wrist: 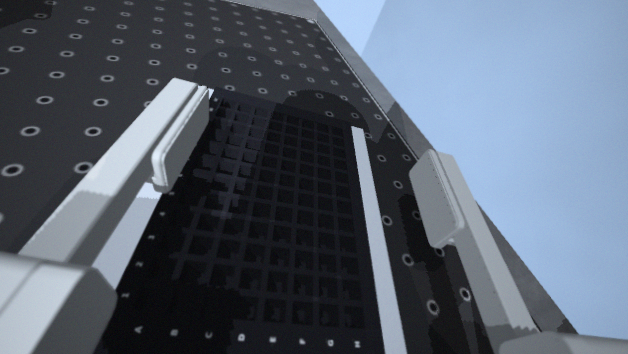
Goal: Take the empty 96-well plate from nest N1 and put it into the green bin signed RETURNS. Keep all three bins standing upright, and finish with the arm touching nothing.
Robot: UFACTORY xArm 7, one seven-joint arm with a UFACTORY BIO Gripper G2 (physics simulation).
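Observation:
The empty 96-well plate is black and lies flat in the pale nest N1; letters A to H run along its near edge and numbers up its left side. My gripper is partly open, with nothing held between its fingers. One fingertip shows over the left side of the nest, the other to the right of the right-hand rail, with a gap between it and the plate in this view. The left finger hides part of the left rail. The green bin does not show in the wrist view.
A black board with rows of ringed holes surrounds the nest. Its edge runs down the right side, with a grey border beyond it. A pale blue background fills the upper right. Dark shadows fall on the plate and board.

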